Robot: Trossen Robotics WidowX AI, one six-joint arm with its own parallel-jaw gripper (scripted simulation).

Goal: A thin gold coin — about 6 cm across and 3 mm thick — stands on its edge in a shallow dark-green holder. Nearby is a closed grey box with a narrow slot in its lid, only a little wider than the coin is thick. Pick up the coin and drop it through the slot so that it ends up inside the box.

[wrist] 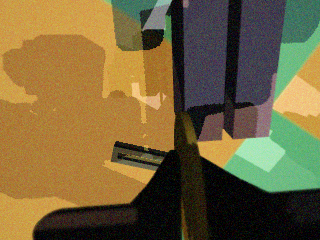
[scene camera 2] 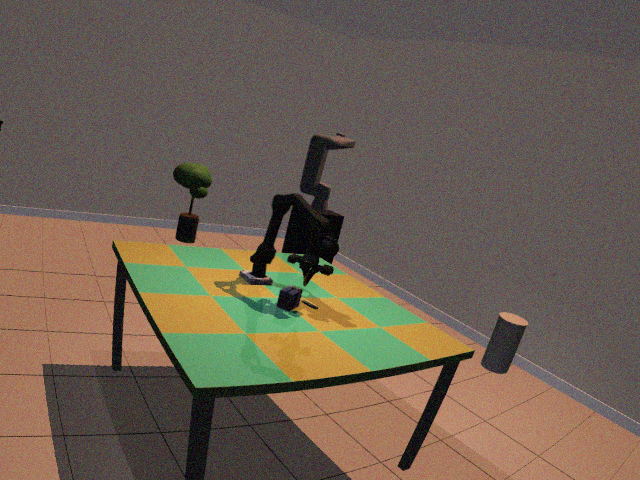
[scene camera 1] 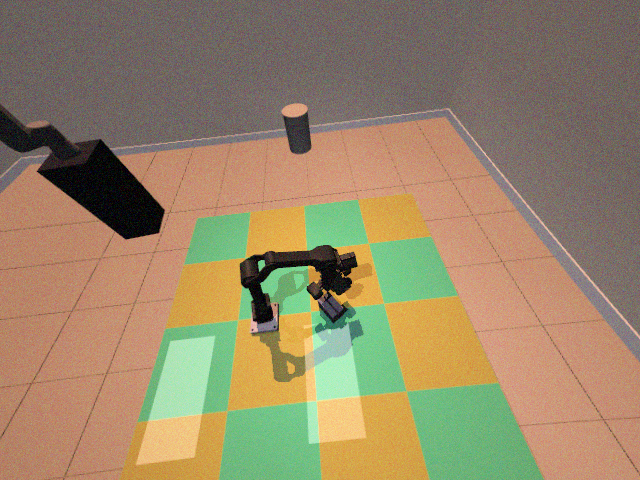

Path:
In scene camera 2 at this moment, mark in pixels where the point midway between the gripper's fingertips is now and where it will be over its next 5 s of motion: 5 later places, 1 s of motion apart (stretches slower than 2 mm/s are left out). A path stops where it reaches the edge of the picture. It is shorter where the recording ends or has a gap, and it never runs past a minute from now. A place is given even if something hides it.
My gripper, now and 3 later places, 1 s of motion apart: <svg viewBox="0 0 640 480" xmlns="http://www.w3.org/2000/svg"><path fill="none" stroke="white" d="M305 283L294 283L293 283L292 286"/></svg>

